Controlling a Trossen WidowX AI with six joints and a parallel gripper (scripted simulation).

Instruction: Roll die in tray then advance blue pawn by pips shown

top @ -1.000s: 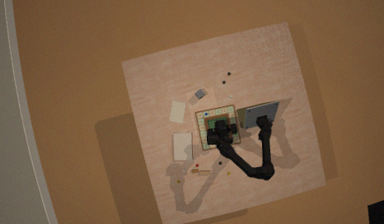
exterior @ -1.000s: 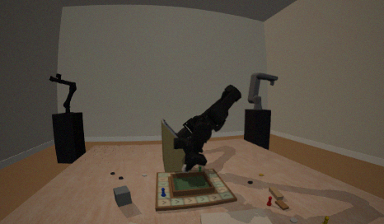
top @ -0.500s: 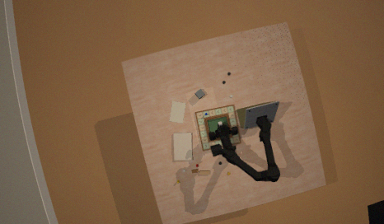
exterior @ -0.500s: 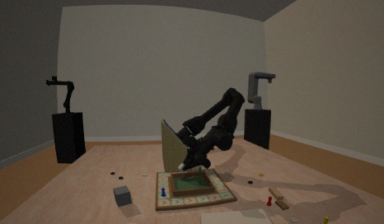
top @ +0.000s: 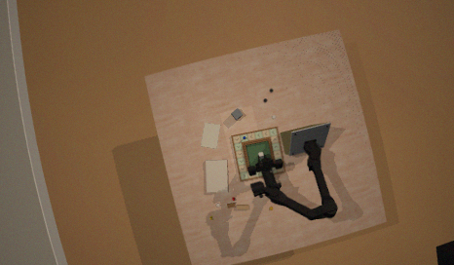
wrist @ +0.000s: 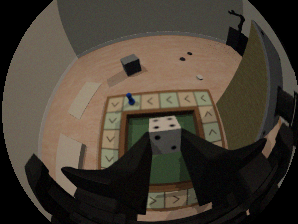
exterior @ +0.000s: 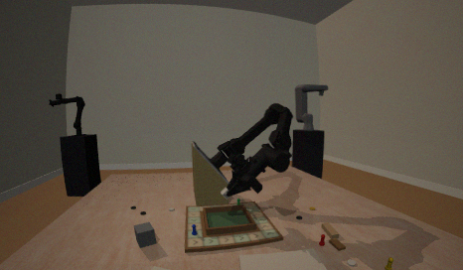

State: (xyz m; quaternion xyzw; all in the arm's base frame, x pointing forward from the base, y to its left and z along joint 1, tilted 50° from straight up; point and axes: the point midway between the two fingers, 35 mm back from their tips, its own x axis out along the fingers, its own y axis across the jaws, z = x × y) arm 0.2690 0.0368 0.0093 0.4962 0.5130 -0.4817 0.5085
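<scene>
Now: the grey die right at my gripper tip. From my gripper tip the other things lie so: blue pawn (11 cm to the right, 9 cm below, 6 cm ahead); green pawn (11 cm behind, 9 cm below, 7 cm to the left); green tray (11 cm below).
</scene>
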